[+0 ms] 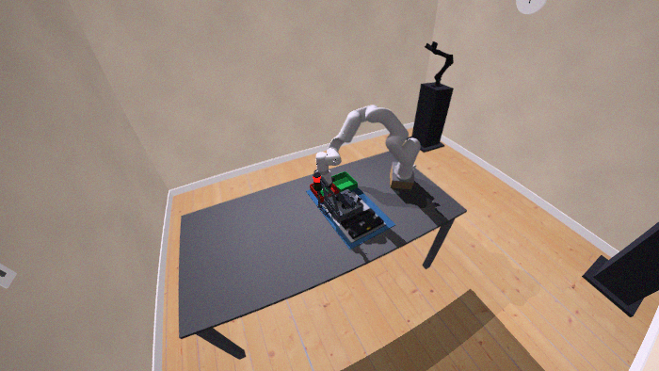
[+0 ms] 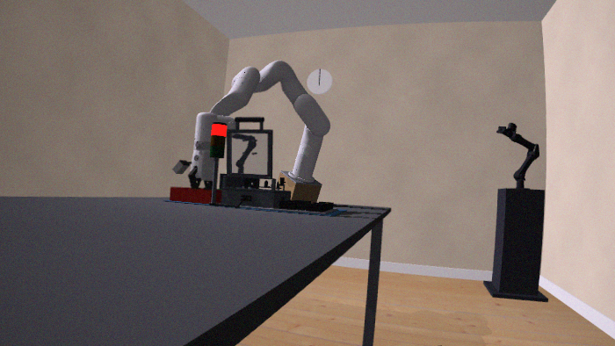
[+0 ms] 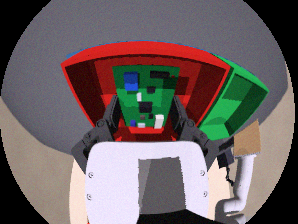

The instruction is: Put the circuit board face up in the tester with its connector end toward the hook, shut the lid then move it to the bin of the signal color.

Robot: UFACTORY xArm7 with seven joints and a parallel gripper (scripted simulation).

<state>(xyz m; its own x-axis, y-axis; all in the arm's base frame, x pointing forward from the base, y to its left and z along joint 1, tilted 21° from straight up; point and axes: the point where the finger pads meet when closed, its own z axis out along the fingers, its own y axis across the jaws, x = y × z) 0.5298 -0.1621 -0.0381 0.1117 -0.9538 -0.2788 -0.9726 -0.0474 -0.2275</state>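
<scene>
The red bin lies 10 mm below my hand. Also, from my hand: green circuit board: 10 mm below; then green bin: 150 mm behind, 20 mm to the right, 10 mm below; then tester plate: 60 mm behind, 200 mm to the left, 50 mm above.
</scene>
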